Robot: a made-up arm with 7 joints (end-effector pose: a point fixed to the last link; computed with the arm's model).
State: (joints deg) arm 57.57 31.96 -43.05 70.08 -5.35 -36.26 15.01
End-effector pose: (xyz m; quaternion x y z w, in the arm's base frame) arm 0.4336 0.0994 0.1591 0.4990 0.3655 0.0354 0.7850
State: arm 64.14 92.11 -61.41 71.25 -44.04 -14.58 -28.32
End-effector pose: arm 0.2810 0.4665 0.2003 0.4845 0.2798 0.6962 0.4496
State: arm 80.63 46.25 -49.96 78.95 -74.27 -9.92 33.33
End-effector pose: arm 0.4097 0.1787 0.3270 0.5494 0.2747 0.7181 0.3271
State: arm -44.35 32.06 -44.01 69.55 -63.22 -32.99 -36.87
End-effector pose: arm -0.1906 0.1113 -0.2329 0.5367 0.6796 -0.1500 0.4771
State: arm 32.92 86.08 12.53 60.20 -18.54 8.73 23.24
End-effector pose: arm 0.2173 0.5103 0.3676 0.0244 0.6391 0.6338 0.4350
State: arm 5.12 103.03 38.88 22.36 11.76 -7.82 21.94
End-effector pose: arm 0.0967 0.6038 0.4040 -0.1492 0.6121 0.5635 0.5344
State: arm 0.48 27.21 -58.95 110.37 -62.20 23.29 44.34
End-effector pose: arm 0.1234 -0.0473 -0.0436 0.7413 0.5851 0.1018 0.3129
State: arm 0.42 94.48 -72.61 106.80 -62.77 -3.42 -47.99
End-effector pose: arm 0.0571 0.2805 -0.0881 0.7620 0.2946 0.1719 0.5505
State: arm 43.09 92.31 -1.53 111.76 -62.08 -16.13 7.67
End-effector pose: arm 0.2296 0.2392 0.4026 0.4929 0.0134 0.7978 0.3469
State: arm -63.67 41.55 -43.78 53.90 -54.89 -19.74 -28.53
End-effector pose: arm -0.3696 0.2599 -0.1398 0.6584 0.7352 -0.1296 0.0955
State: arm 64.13 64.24 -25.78 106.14 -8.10 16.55 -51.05
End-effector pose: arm 0.3015 0.1757 0.3765 -0.1276 0.0699 0.4679 0.8717
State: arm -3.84 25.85 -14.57 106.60 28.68 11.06 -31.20
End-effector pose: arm 0.2713 0.0795 0.0224 -0.1978 0.7850 -0.0204 0.5867
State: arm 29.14 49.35 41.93 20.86 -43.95 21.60 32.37
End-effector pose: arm 0.2202 0.5605 -0.0206 -0.2596 0.9241 0.2367 0.1501
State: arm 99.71 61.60 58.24 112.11 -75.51 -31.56 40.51
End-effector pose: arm -0.1930 0.3499 0.3730 -0.3532 0.1086 0.8497 0.3762
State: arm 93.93 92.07 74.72 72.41 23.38 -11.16 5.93
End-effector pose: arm -0.3382 0.4084 0.3145 -0.3482 -0.5049 0.2783 0.7391
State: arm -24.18 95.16 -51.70 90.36 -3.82 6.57 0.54
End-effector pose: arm 0.0346 0.3613 -0.0878 -0.6195 -0.7497 -0.2328 0.0014
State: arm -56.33 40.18 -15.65 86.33 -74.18 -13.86 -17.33
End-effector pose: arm -0.0898 0.2139 -0.2047 0.7107 0.6079 0.1164 0.3345
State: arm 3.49 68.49 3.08 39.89 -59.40 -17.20 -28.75
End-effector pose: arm 0.2006 0.5720 0.0234 0.4260 0.4960 0.6913 0.3076
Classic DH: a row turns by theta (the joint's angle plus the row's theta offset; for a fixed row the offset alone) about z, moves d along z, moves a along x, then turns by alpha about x. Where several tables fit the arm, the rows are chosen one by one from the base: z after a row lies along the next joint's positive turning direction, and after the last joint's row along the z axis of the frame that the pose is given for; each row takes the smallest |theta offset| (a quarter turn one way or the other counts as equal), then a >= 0, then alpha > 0; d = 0 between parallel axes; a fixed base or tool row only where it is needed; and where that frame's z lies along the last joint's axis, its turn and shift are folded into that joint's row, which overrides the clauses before.
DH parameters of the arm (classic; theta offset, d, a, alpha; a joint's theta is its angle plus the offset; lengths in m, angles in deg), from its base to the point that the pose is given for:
base (fixed): 0 0.216 -0.018 90
joint 1: -90 -0.106 0.019 -90
joint 2: 90 0.002 0.025 -90
joint 3: 90 -0.236 0.002 -90
joint 4: 0 0.013 -0.002 90
joint 5: 0 -0.303 0 90
joint 6: -90 -0.012 0.026 -90
joint 7: 88.13 -0.0041 0.017 79.41
tool (fixed): 74.65 0.0005 0 0

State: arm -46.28 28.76 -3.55 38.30 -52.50 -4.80 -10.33
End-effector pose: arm -0.2293 0.3306 -0.2496 -0.4828 -0.8382 -0.2400 0.0821
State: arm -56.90 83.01 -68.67 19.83 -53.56 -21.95 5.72
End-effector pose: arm -0.1559 0.6387 0.1276 -0.7498 -0.2622 0.1090 0.5977
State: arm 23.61 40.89 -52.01 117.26 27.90 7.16 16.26
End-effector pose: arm 0.2013 -0.0121 0.0752 0.4295 0.6624 -0.3325 0.5160
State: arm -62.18 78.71 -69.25 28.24 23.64 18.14 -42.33
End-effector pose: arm -0.2381 0.6022 0.0726 -0.6173 -0.4619 -0.5486 0.3235
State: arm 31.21 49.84 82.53 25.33 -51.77 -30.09 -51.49
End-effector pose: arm 0.1646 0.6209 0.0397 -0.5329 0.2129 0.6703 0.4705
